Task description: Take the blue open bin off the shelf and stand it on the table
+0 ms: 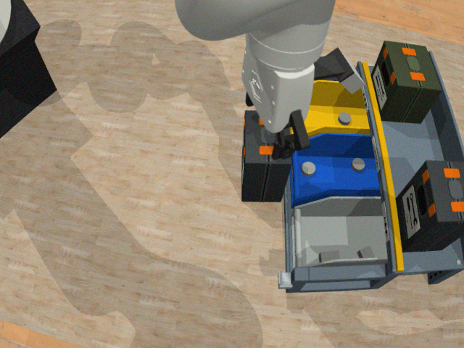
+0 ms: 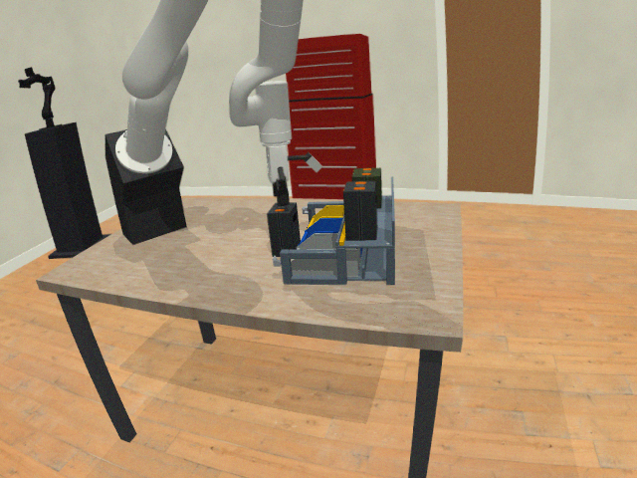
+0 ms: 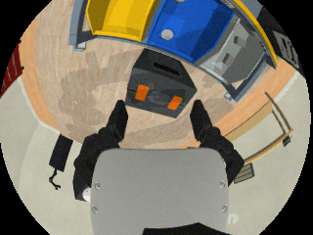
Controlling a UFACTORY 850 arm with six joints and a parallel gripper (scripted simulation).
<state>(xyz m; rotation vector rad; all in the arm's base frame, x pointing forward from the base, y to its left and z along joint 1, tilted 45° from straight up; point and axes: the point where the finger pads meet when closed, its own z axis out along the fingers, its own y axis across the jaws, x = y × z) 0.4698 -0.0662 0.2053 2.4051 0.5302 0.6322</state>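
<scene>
Right now the black case is 9 cm below my hand. The rest, counted from my hand: yellow bin 15 cm ahead, 12 cm below, 9 cm to the left; grey bin 13 cm to the right, 12 cm below, 12 cm ahead; blue open bin 13 cm ahead, 12 cm below, 2 cm to the right.
</scene>
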